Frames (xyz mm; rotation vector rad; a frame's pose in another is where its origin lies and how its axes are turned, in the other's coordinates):
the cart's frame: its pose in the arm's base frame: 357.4 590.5 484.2 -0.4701 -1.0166 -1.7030
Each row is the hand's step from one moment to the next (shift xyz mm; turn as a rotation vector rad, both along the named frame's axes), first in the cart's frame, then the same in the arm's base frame.
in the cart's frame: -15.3 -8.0 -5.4 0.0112 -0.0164 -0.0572
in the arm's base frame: -0.7 5.2 -17.3 -0.0097 -0.0514 -0.0306
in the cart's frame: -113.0 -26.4 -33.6 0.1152 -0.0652 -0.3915
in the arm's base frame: 23.7 40.6 -111.3 -0.0377 -0.3781 -0.1625
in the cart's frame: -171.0 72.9 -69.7 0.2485 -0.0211 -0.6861
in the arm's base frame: 142.0 36.0 -134.0 0.0016 -0.6980 -0.2139
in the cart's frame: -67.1 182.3 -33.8 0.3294 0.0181 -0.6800
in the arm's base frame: 197.0 -4.9 5.0 0.0062 -0.7434 -0.1362
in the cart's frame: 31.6 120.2 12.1 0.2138 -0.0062 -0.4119
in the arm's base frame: 95.9 -19.3 77.6 -0.0173 -0.4570 -0.0790
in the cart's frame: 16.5 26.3 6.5 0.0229 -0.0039 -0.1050
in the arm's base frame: 16.8 -6.6 26.1 0.0053 -0.0980 -0.0440
